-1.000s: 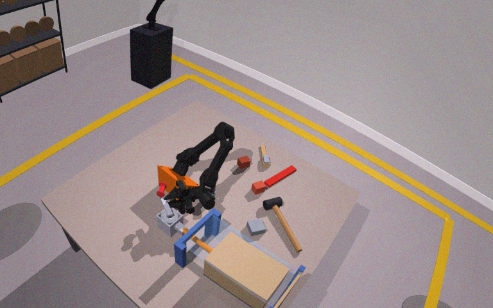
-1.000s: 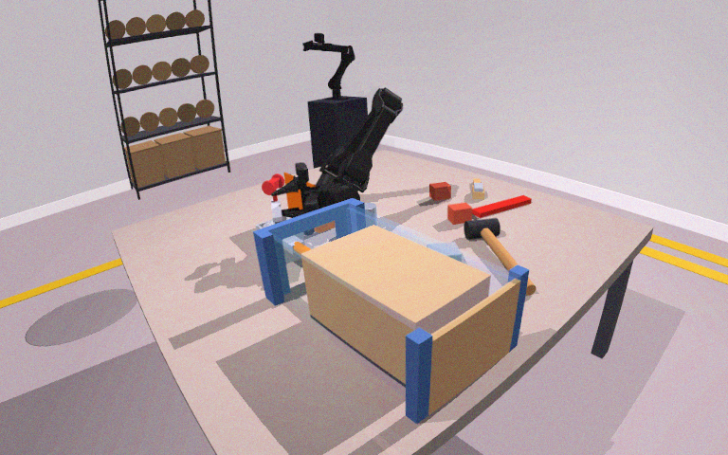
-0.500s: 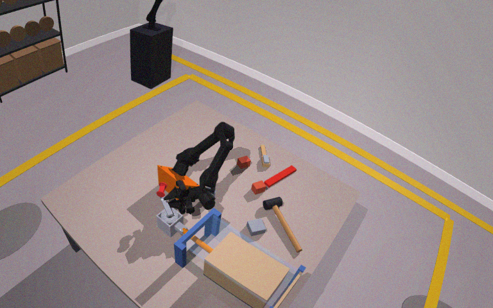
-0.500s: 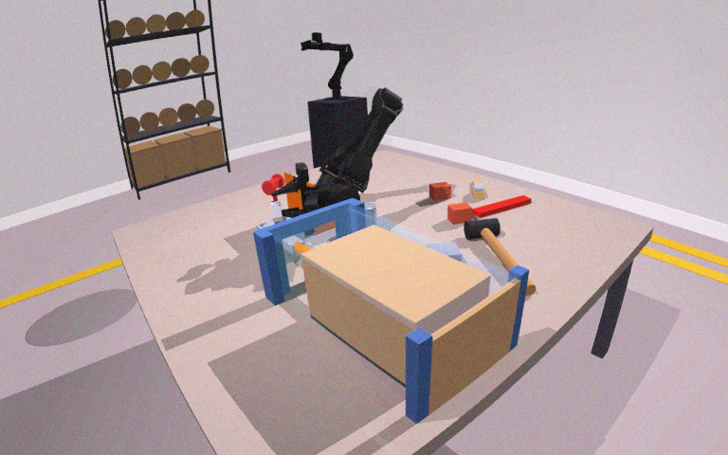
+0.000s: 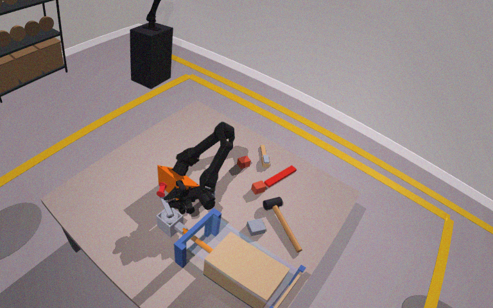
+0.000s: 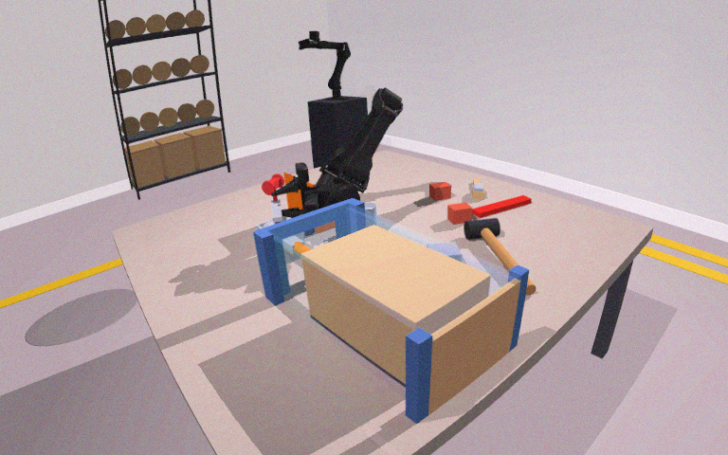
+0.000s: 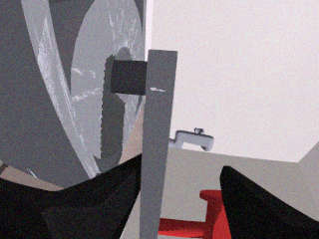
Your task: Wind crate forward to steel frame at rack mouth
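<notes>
Right now the winch handle is 10 mm behind my gripper tip, 10 mm to the left of it and 10 mm below it. The rest, counted from my gripper tip: red knob 40 mm behind, 30 mm to the left, 20 mm above; grey hand winch 30 mm ahead, 30 mm to the right, 100 mm below; blue steel frame 210 mm ahead, 30 mm to the right, 20 mm below.
</notes>
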